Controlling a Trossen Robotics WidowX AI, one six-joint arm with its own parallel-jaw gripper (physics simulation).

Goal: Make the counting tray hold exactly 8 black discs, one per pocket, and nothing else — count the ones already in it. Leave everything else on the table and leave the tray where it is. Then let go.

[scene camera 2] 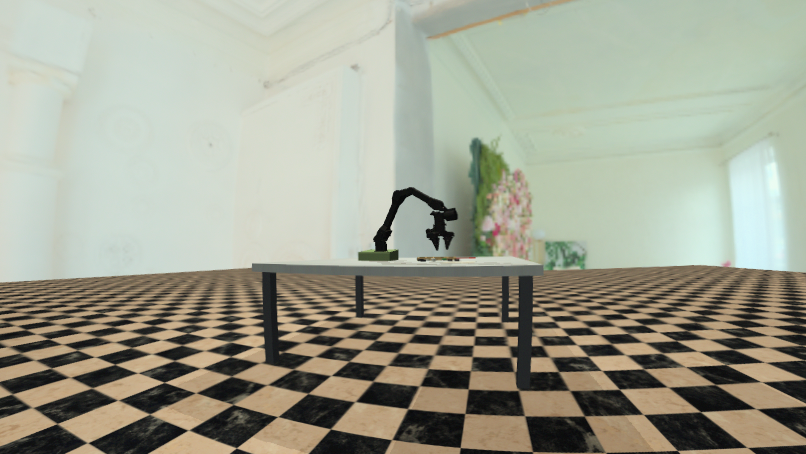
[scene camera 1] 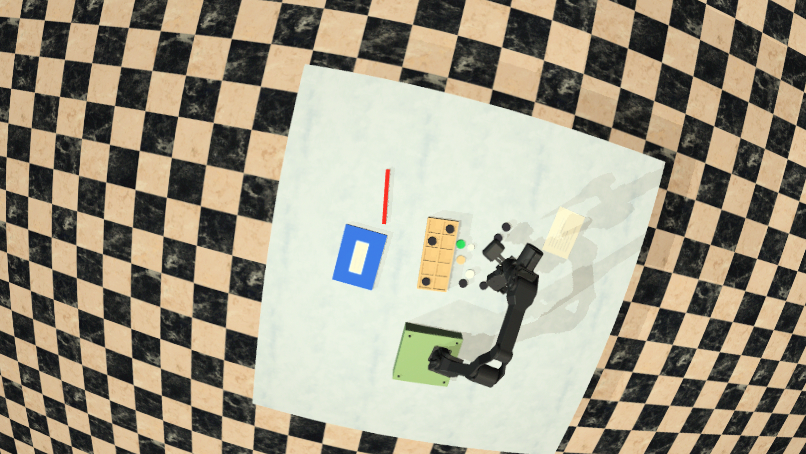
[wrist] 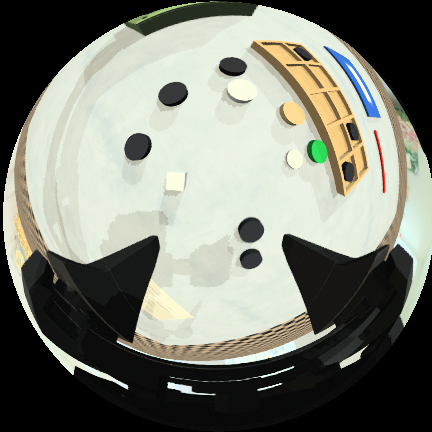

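Observation:
The wooden tray (scene camera 1: 444,256) (wrist: 320,127) has two rows of pockets. Three black discs sit in it: one disc (scene camera 1: 425,281) (wrist: 302,53) at one end, one disc (scene camera 1: 449,228) (wrist: 348,171) at the other end, and one disc (scene camera 1: 432,240) (wrist: 353,131) near that end in the other row. Several loose black discs lie on the table: a pair (wrist: 251,229) close together and others (wrist: 137,146) (wrist: 173,93) (wrist: 233,66) spread apart. My gripper (scene camera 1: 496,266) (scene camera 2: 442,249) (wrist: 221,241) is open and empty, above the table; in the wrist view the pair shows between its fingertips, nearer the right one.
Beside the tray lie a green disc (scene camera 1: 460,244) (wrist: 317,151), a tan disc (scene camera 1: 461,259) (wrist: 292,113) and two white discs (wrist: 242,91) (wrist: 294,158). A white cube (wrist: 175,182) stands among the loose discs. Beyond are a blue panel (scene camera 1: 342,267), red stick (scene camera 1: 386,197) and cream sheet (scene camera 1: 564,232).

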